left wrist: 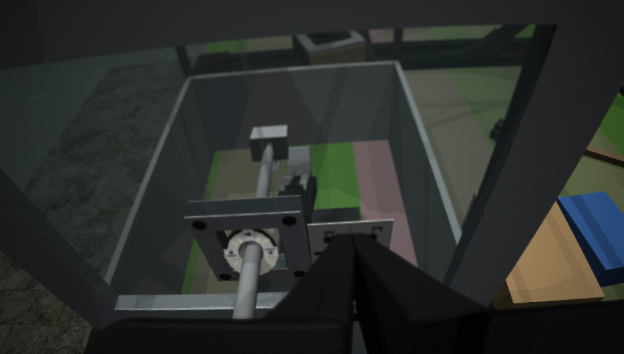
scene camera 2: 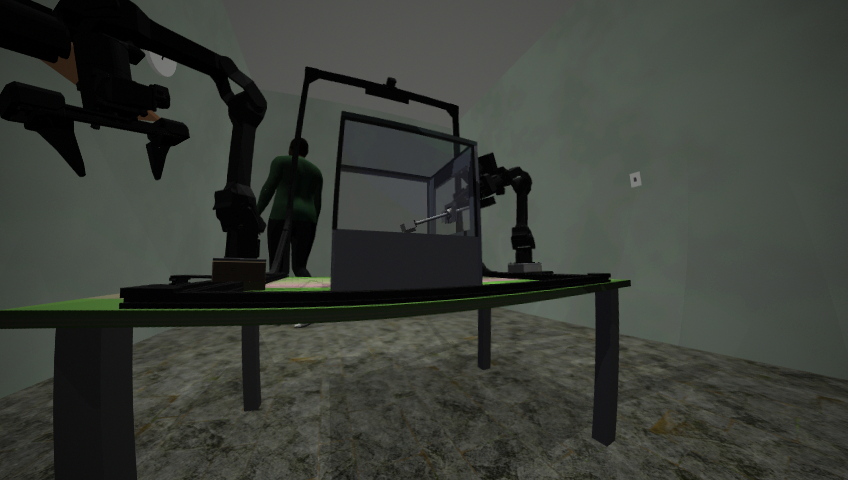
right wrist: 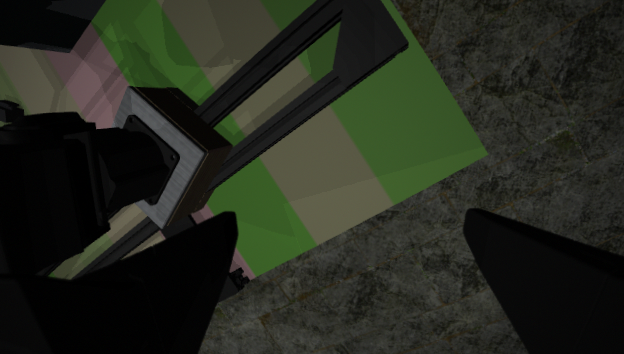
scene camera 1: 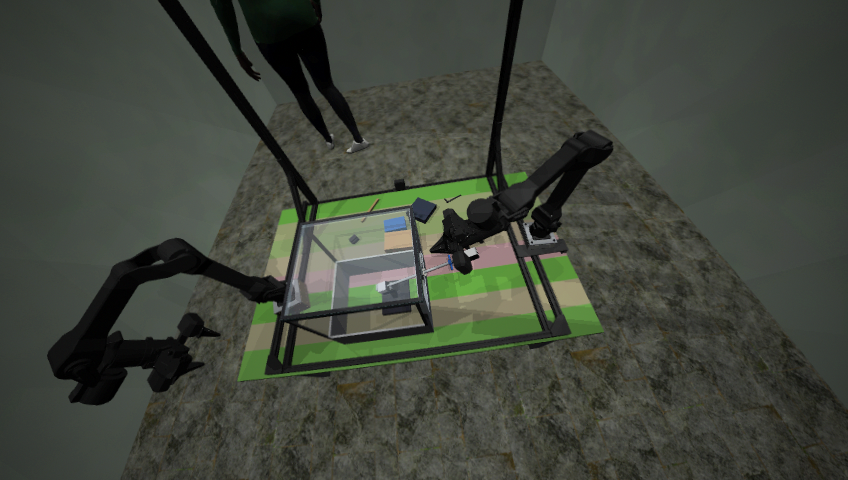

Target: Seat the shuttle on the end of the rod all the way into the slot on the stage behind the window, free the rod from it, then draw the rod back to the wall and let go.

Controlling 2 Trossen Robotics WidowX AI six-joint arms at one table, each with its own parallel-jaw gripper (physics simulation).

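Frame: origin at the left arm's base, x ahead, y down, z left, level; centimetres.
Where they show: left gripper, between the fingertips: (left wrist: 349,247) (scene camera 2: 453,202) (scene camera 1: 430,251); right gripper, between the fingertips: (scene camera 2: 124,178) (right wrist: 350,222) (scene camera 1: 212,349); left arm's base, origin of its link: (scene camera 2: 524,263) (scene camera 1: 539,232); right arm's base, origin of its link: (scene camera 2: 241,258) (right wrist: 144,160).
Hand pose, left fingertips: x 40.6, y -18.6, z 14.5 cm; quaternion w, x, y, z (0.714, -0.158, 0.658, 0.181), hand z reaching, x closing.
Observation:
Each offset is from my left fingertips to the top centre of the thing. "spot": to the spot under its first point.
A grey rod (scene camera 1: 434,268) (scene camera 2: 432,217) (left wrist: 249,277) runs through the round port @[spot: dx +2.3, dy +3.8, dz +4.2 cm] (left wrist: 251,250) in the wall of the glass enclosure (scene camera 1: 351,310) (scene camera 2: 405,259). The pale shuttle @[dx +15.4, dy +7.7, dz +6.0 cm] (scene camera 1: 380,287) (left wrist: 269,140) (scene camera 2: 406,228) is on the rod's inner end. In the left wrist view it lies left of and beyond the dark stage (scene camera 1: 396,298) (left wrist: 299,184), apart from its slot. My left gripper (scene camera 1: 461,261) (left wrist: 349,247) is shut on nothing. It is just right of the rod, outside the wall, with its tips at a small labelled plate @[spot: dx +3.1, dy +3.3, dz -1.4 cm] (left wrist: 381,228). My right gripper (right wrist: 350,222) (scene camera 1: 210,349) is open and empty beyond the table's left edge.
A blue block @[dx +15.4, dy +20.6, dz -26.5 cm] (scene camera 1: 394,224) and a tan block @[dx +12.8, dy +18.6, dz -17.2 cm] (scene camera 1: 398,241) lie at the back of the enclosure. A dark blue pad @[dx +3.9, dy +21.9, dz -34.5 cm] (scene camera 1: 423,210) lies behind it. Black gantry posts (scene camera 1: 500,95) rise from the table frame. A person (scene camera 1: 322,95) stands behind the table.

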